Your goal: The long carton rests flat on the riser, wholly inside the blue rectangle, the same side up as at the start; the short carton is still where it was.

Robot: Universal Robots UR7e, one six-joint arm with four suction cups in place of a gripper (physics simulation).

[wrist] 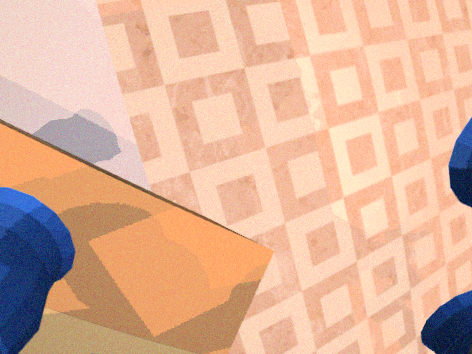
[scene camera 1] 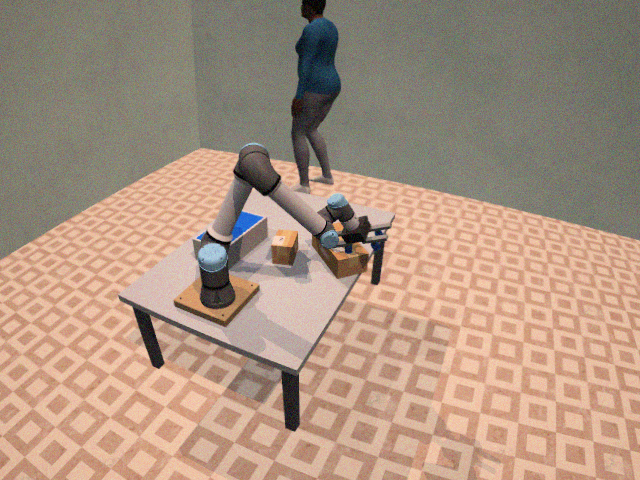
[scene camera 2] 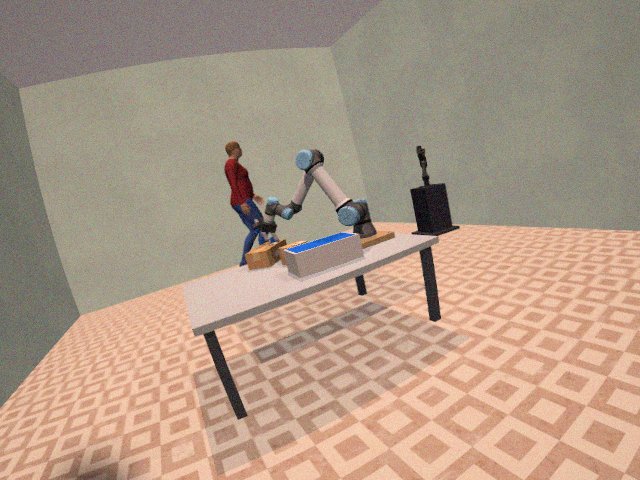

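Where they show: end effector, tool point: [wrist: 272, 294] [scene camera 1: 365, 244]; arm's base, origin of the base link: [scene camera 1: 217, 297] [scene camera 2: 365, 235].
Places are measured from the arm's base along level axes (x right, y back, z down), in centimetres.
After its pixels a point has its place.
The long carton [scene camera 1: 341, 261] @(z -5.9, x 33.9, y -44.7 cm) [scene camera 2: 262, 256] @(z -3.8, x 9.7, y -64.1 cm) [wrist: 164, 267] @(z -6.9, x 37.1, y -56.5 cm) lies at the table's far right edge, tilted, with one corner out over the floor in the wrist view. My suction gripper [scene camera 1: 361, 243] @(z -10.9, x 39.7, y -56.1 cm) [scene camera 2: 266, 228] @(z -10.9, x 39.7, y -56.1 cm) sits on its top; one blue cup [wrist: 64, 250] touches the carton at the left edge of the wrist view. The short carton [scene camera 1: 285, 247] @(z -6.4, x 7.0, y -39.7 cm) [scene camera 2: 290, 246] @(z -7.2, x -3.5, y -48.5 cm) stands between the long carton and the riser. The grey riser [scene camera 1: 247, 240] @(z -4.1, x -14.3, y -37.4 cm) [scene camera 2: 323, 261] @(z -0.8, x -34.6, y -40.5 cm) carries the blue rectangle [scene camera 1: 250, 221] @(z -8.7, x -19.8, y -46.7 cm) [scene camera 2: 320, 242] @(z -8.7, x -25.5, y -37.0 cm), which is bare.
The robot base [scene camera 1: 215, 286] @(z -10.4, x 4.2, y 4.0 cm) stands on a wooden plate at the table's front left. The table [scene camera 1: 280, 329] @(z 3.3, x 30.9, y -2.2 cm) [scene camera 2: 237, 286] @(z 3.3, x -15.3, y -84.0 cm) ends just beside the long carton. A person [scene camera 1: 315, 95] [scene camera 2: 242, 200] walks behind the table. A black pedestal [scene camera 2: 431, 207] stands at the back.
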